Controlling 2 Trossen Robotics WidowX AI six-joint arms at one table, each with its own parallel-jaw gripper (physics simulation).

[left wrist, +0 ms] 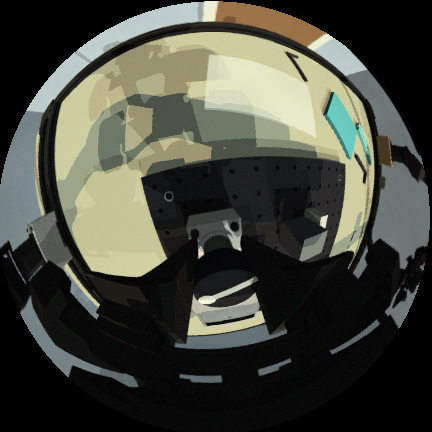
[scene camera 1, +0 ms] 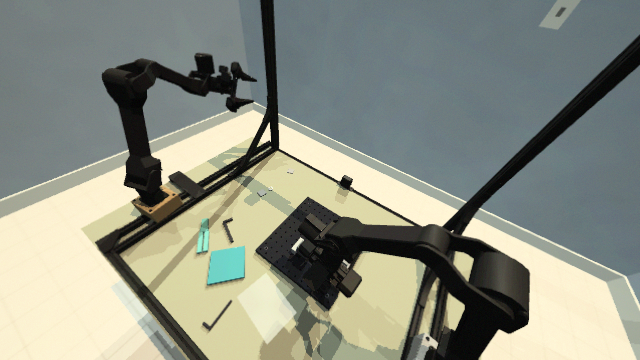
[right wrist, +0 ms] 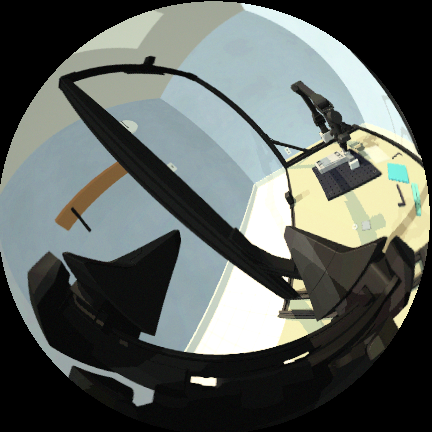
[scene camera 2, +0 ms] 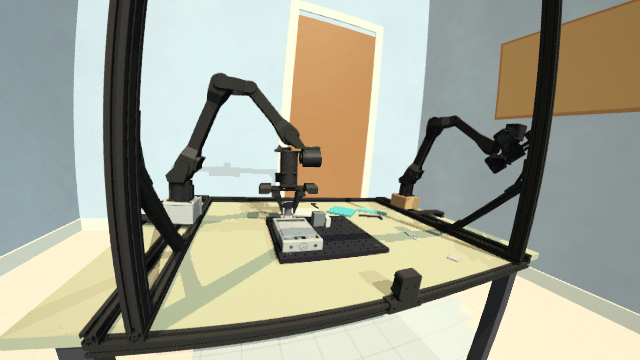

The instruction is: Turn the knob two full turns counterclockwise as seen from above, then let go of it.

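Where they show: left gripper, fingertip midpoint: (left wrist: 218, 241) (right wrist: 345, 149) (scene camera 2: 288, 213); right gripper, fingertip midpoint: (scene camera 1: 255, 90) (right wrist: 234, 233) (scene camera 2: 518, 150); left arm's base, link origin: (right wrist: 324, 131) (scene camera 2: 181, 199); right arm's base, link origin: (scene camera 1: 154, 197) (scene camera 2: 405, 195).
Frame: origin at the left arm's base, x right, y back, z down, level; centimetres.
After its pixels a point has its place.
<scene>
The knob (left wrist: 225, 278) @(x -0.4, y -33.4, z -0.7 cm) is a dark round dial with a white pointer line. It sits at one end of a grey device (scene camera 2: 297, 233) (left wrist: 213, 227) on the black breadboard (scene camera 1: 283, 236) @(x 1.3, y -53.2, z 6.8 cm) (scene camera 2: 354, 240) @(x 15.2, y -51.5, z 6.8 cm) (left wrist: 257, 177) @(x -4.5, y -38.1, z 6.8 cm). My left gripper (left wrist: 218, 241) @(x 0.2, y -33.7, z 3.7 cm) (scene camera 2: 288, 211) @(x 0.2, y -33.7, z 3.7 cm) points straight down and is shut on the knob, one finger on each side. In scene camera 1 the left arm hides the knob. My right gripper (scene camera 1: 252, 90) @(x 27.7, y -97.1, z -24.0 cm) (right wrist: 234, 233) @(x 27.7, y -97.1, z -24.0 cm) is open and empty, held high in the air far from the breadboard, beyond the table's edge.
A small grey block (scene camera 2: 318, 218) @(x 3.4, y -43.3, z 4.1 cm) (scene camera 1: 297, 246) @(x 0.4, y -45.4, z 2.4 cm) stands on the breadboard beside the device. A teal plate (scene camera 1: 226, 265) @(x -17.6, y -59.0, z 7.1 cm), a teal strip (scene camera 1: 203, 236) @(x -17.0, y -72.9, z 6.9 cm) and two hex keys (scene camera 1: 228, 229) @(x -10.0, y -69.7, z 7.3 cm) (scene camera 1: 216, 316) @(x -26.9, y -48.8, z 7.5 cm) lie on the table. A black camera block (scene camera 2: 406, 283) @(x 41.0, y -50.6, z 3.9 cm) sits on the frame rail.
</scene>
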